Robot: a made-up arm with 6 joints.
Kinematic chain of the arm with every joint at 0, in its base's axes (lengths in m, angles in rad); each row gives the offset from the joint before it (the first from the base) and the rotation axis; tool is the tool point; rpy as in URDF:
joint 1: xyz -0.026 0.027 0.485 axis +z
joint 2: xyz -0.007 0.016 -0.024 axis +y
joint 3: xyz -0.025 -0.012 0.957 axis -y
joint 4: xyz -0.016 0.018 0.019 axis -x
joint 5: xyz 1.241 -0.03 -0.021 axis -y
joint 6: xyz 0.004 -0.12 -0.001 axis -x
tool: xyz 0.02 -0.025 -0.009 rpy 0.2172 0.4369 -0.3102
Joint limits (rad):
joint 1: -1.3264..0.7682
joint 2: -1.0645..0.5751
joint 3: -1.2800..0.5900
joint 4: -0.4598..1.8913
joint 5: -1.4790..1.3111
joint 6: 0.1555..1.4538
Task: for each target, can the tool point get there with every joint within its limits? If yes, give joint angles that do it. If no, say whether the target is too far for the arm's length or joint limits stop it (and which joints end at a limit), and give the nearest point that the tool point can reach.
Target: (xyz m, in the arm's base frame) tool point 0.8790 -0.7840 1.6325
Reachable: yes | joints -0.7275 0.0045 0.0239 1.4516 0.1551 0.8649
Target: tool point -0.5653 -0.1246 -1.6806
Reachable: no: joint limits stop it (at a limit: joint 1, joint 2, joint 6) | nearest point -0.0910 -0.2908 0.0349 | short by 1.788 m
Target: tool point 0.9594 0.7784 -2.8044
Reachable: no: too far | nearest point 0.5478 0.4645 0.0271 | short by 2.878 m
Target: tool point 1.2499 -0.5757 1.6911
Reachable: yes | joints -0.4257 0.2293 0.3132 1.3507 0.3564 0.6584
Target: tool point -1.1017 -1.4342 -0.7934
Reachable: no: joint limits stop it (at a limit: joint 1, joint 2) | nearest point 0.0342 -0.8592 0.0881 | short by 1.549 m
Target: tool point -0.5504 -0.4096 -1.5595
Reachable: no: joint limits stop it (at a limit: joint 1, joint 2, joint 6) | nearest point -0.0644 -0.4009 0.0221 | short by 1.655 m
